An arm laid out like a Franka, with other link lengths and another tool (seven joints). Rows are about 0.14 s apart.
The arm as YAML. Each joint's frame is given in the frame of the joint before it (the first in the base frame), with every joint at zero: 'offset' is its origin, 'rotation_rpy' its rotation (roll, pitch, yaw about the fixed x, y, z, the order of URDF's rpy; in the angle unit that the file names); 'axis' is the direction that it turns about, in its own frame. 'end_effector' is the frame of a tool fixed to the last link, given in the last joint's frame.
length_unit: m
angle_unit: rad
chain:
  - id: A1
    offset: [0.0, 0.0, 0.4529]
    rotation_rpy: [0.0, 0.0, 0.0]
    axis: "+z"
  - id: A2
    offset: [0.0, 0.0, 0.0]
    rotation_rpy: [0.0, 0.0, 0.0]
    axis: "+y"
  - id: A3
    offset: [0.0, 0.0, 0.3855]
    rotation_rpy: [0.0, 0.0, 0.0]
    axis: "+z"
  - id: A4
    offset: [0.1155, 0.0, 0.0]
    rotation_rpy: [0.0, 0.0, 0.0]
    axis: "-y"
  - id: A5
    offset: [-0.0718, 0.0, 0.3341]
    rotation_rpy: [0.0, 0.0, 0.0]
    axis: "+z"
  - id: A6
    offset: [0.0, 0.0, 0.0]
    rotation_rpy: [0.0, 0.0, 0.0]
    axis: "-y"
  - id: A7
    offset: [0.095, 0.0, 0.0]
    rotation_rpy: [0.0, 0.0, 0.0]
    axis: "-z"
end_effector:
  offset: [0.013, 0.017, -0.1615]
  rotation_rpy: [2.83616, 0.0, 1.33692]
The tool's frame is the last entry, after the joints.
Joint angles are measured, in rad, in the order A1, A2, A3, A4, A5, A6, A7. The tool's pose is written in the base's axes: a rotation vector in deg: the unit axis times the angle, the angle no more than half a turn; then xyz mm. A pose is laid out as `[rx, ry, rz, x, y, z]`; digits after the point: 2 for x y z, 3 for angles.
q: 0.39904 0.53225 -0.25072 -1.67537 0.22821 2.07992 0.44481
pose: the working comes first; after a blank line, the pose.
Where each joint sits with the arm in this pose, in the base's axes (m; each line is computed from the numbers above, not from the rounded line before):
A1: 0.0000 0.0000 0.4529
A2: 0.0000 0.0000 0.4529
A3: 0.1803 0.0760 0.7851
A4: 0.2802 0.0871 0.7283
A5: 0.5914 0.1268 0.5927
A6: 0.5914 0.1268 0.5927
A7: 0.6857 0.1320 0.5824
the tool: 0.6860 0.1515 0.4206

[151.276, 77.602, 5.428, 686.02, 151.52, 420.63]
